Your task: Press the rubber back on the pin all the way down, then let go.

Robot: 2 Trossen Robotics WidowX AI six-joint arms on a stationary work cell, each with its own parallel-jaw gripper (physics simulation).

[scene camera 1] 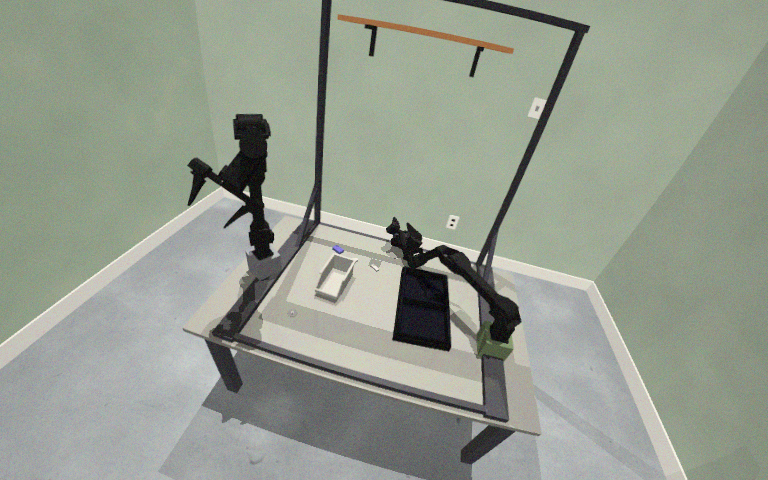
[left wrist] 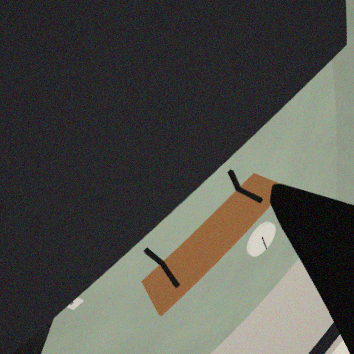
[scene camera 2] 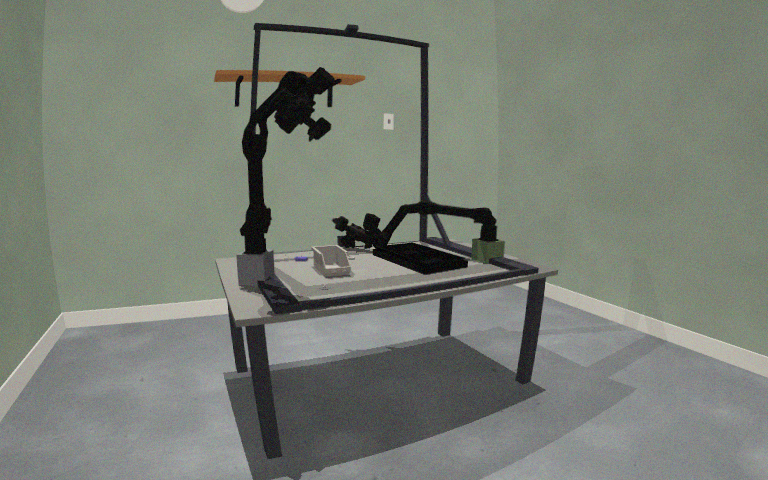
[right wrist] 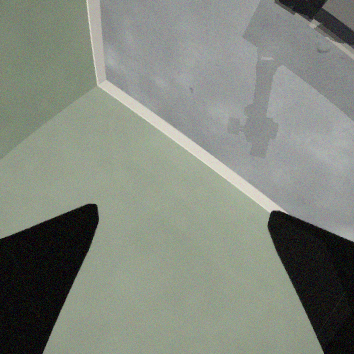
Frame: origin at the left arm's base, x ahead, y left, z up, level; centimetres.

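Where they show: left gripper, fingertip midpoint: (scene camera 1: 400,219); right gripper, fingertip midpoint: (scene camera 1: 206,217) (scene camera 2: 298,131) (right wrist: 185,215); left arm's base, link origin: (scene camera 1: 498,334) (scene camera 2: 488,239); right arm's base, link origin: (scene camera 1: 262,253) (scene camera 2: 255,252).
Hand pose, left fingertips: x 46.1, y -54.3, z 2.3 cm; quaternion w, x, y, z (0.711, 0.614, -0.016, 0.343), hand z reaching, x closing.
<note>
Things, the pixels of their top centre, and the offset from my left fingertips. "spot": a spot on its surface instead.
- small pale piece, top centre: (scene camera 1: 374,266) dx +5.4, dy +27.6, dz -10.1 cm
- white open bin, surface spot: (scene camera 2: 332,261) spot: dx +15.4, dy +34.6, dz -9.6 cm
- small purple block, top centre: (scene camera 2: 301,257) (scene camera 1: 338,248) dx +24.7, dy +22.2, dz -9.7 cm
- black tray, top centre: (scene camera 2: 418,251) (scene camera 1: 425,300) dx -18.6, dy +42.5, dz -7.2 cm
- tiny ball, top centre: (scene camera 1: 292,311) dx +28.4, dy +62.8, dz -9.8 cm
A small pale piece (scene camera 1: 374,265) sits on the table mat between the white bin and the black tray. It is too small to tell pin from rubber. My left gripper (scene camera 1: 396,231) (scene camera 2: 340,224) is open and empty. It hovers low over the back of the table, just behind and to the right of the pale piece and apart from it. The left wrist view shows only one of its fingers, a dark shape, the wall and a shelf. My right gripper (scene camera 1: 213,205) (right wrist: 185,215) is open and empty, raised high off the table's left side and facing wall and floor.
A white open bin (scene camera 1: 334,276) (scene camera 2: 332,261) stands left of the middle. A small purple block (scene camera 1: 337,249) (scene camera 2: 301,258) lies behind it. A black tray (scene camera 1: 422,307) (scene camera 2: 422,257) lies on the right. A tiny ball (scene camera 1: 293,312) sits front left. A dark frame (scene camera 1: 321,119) rises at the back.
</note>
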